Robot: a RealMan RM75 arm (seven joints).
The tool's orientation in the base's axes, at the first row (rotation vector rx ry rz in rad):
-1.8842, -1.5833, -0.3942
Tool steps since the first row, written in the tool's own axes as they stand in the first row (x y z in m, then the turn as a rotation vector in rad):
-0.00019, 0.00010, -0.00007, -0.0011, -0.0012, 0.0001
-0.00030, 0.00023, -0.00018, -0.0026, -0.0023, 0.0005
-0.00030, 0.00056, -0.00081, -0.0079, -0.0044, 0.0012
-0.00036, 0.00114, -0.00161, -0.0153, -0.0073, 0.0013
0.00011, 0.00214, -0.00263, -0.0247, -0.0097, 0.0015
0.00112, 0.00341, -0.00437, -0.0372, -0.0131, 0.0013
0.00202, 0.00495, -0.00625, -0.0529, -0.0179, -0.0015
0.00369, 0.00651, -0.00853, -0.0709, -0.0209, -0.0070
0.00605, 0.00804, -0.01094, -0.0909, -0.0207, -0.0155
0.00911, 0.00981, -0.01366, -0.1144, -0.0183, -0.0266
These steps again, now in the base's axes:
0.00006, -0.00020, -0.00009, -0.0014, -0.0007, -0.0004
0.00018, -0.00036, -0.00011, -0.0029, -0.0015, -0.0013
0.00060, -0.00079, 0.00027, -0.0062, -0.0050, -0.0044
0.00128, -0.00138, 0.00068, -0.0107, -0.0104, -0.0081
0.00252, -0.00175, 0.00145, -0.0152, -0.0173, -0.0132
0.00427, -0.00217, 0.00301, -0.0213, -0.0268, -0.0196
0.00627, -0.00279, 0.00454, -0.0291, -0.0403, -0.0256
0.00853, -0.00307, 0.00682, -0.0352, -0.0574, -0.0314
0.01095, -0.00291, 0.00962, -0.0381, -0.0781, -0.0371
0.01381, -0.00242, 0.01301, -0.0394, -0.1034, -0.0434

